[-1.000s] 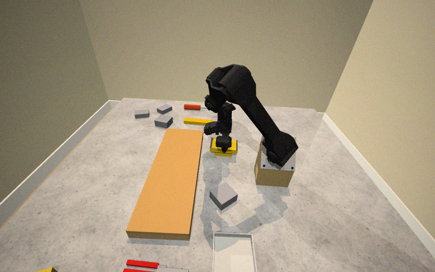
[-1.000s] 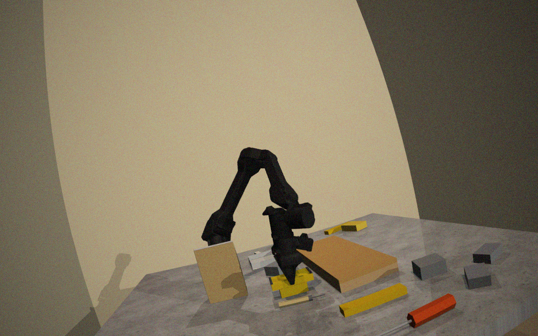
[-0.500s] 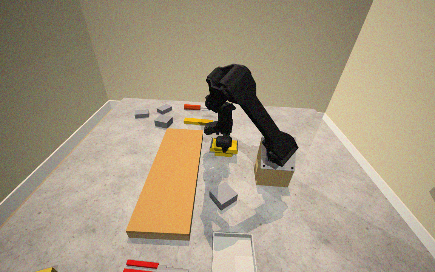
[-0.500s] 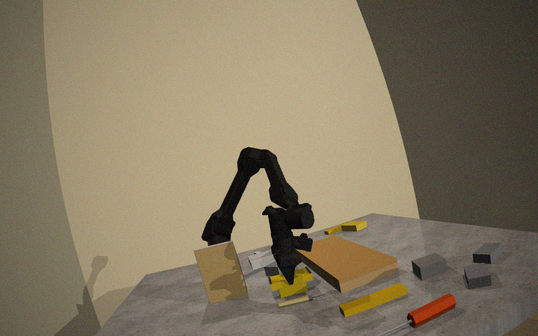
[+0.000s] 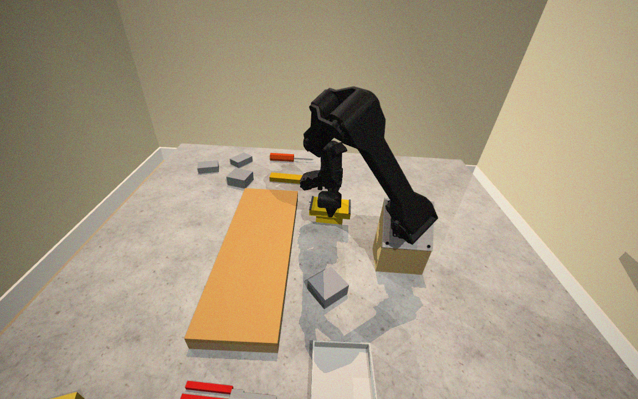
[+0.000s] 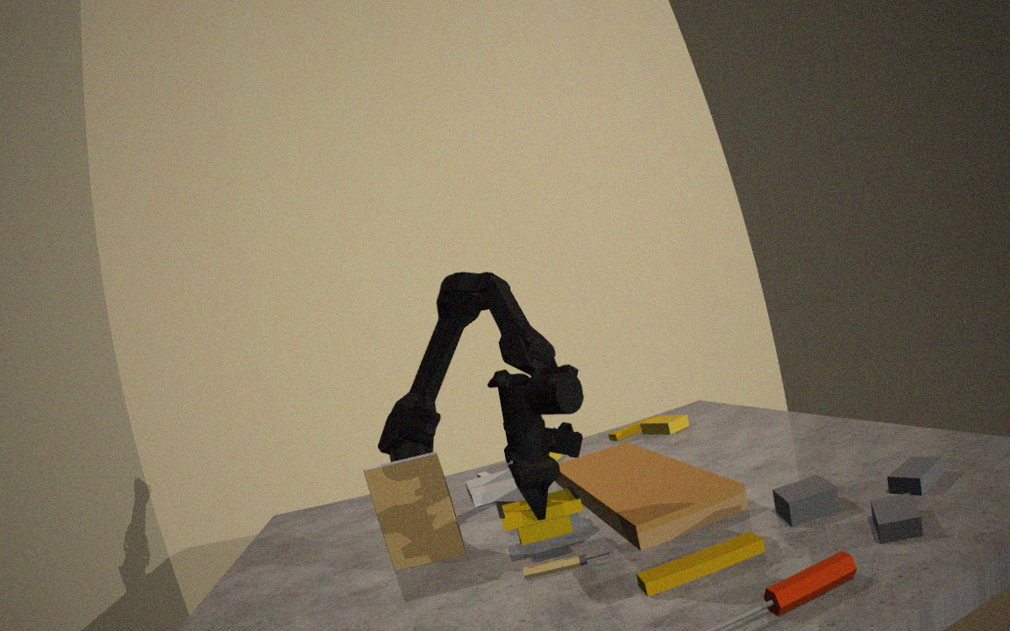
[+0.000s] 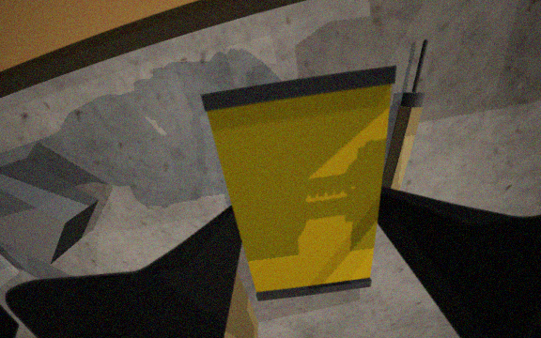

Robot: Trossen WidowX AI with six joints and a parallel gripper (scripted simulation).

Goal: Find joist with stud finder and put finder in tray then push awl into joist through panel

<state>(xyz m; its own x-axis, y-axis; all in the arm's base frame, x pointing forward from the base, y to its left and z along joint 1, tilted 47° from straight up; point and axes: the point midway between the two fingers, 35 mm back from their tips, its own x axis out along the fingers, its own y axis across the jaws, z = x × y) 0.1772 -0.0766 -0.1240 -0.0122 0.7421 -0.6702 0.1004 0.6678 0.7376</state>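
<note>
Right now the wooden-handled awl is 100 mm to the right of my gripper tip, 60 mm below it and 20 mm ahead of it. From my gripper tip the other things lie so: square light 40 mm below, 30 mm behind; white tray 460 mm to the left, 50 mm below, 10 mm behind; stud finder 30 mm below, 10 mm behind.
</note>
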